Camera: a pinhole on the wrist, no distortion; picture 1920 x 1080 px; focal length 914.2 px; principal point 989.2 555.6 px. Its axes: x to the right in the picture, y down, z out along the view. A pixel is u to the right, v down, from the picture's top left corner.
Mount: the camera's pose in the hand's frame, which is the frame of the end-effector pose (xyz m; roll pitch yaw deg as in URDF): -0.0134 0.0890 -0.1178 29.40 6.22 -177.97
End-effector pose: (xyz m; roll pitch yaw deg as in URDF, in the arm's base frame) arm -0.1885 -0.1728 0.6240 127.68 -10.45 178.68
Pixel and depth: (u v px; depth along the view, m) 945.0 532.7 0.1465
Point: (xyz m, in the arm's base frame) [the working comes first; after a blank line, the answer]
In the camera's frame: -0.0071 -0.0037 0.1465

-0.1412 -0.0673 0.7426
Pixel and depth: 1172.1 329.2 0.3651
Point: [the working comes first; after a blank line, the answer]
In the camera's frame: 0.0730 -0.0904 0.3651

-0.0253 0.1492 0.7805
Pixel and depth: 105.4 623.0 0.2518
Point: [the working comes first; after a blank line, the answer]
In the camera's frame: -0.2434 0.0186 0.2518

-0.3654 0.0635 0.7375
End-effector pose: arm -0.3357 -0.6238 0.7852 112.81 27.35 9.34
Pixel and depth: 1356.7 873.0 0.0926
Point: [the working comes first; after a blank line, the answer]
In the camera's frame: 0.0372 0.0321 0.0926

-0.3385 -0.6412 0.9081
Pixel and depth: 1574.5 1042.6 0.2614
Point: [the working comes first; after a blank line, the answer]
In the camera's frame: 0.1674 0.1392 0.2614

-0.4828 -0.8309 0.9009
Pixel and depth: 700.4 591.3 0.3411
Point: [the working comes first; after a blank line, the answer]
In the camera's frame: -0.1078 0.0133 0.3411

-0.1735 -0.8772 0.8949
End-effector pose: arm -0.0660 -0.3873 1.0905 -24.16 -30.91 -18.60
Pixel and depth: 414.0 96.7 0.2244
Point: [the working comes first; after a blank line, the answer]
In the camera's frame: -0.1412 -0.1126 0.2244

0.1551 -0.1554 1.0670
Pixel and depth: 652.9 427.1 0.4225
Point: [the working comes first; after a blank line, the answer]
In the camera's frame: -0.1554 -0.0594 0.4225

0.1100 -0.0056 1.2004
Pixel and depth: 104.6 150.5 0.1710
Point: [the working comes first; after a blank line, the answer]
In the camera's frame: -0.1655 -0.0758 0.1710

0.1588 -0.2230 1.0821
